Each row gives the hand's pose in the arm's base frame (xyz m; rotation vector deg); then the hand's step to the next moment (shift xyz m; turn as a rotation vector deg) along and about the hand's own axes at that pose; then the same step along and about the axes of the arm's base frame.
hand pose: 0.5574 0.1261 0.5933 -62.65 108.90 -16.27
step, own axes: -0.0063 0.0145 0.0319 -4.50 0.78 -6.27
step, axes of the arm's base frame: 0.0182 0.0204 -0.0228 -4.48 2.59 5.78
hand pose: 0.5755 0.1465 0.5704 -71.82 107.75 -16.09
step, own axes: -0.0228 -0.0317 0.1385 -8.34 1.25 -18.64
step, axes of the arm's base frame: 0.1267 0.0389 -0.0561 -13.36 2.96 15.21
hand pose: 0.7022 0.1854 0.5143 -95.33 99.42 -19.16
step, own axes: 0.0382 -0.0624 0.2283 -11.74 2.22 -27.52
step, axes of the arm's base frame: 0.1955 0.0179 -0.1376 -19.98 3.87 22.04
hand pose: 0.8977 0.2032 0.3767 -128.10 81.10 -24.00
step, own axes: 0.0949 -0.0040 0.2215 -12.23 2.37 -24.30
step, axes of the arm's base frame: 0.1503 -0.0366 -0.1848 -18.75 4.96 19.23
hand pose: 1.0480 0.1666 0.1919 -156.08 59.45 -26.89
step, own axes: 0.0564 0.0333 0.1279 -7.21 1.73 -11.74
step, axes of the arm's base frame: 0.0650 -0.0545 -0.1160 -10.33 2.84 8.83
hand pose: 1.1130 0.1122 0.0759 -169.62 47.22 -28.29
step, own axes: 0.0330 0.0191 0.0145 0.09 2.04 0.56
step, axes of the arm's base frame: 0.0217 -0.0340 -0.0062 -0.77 -1.83 -0.73
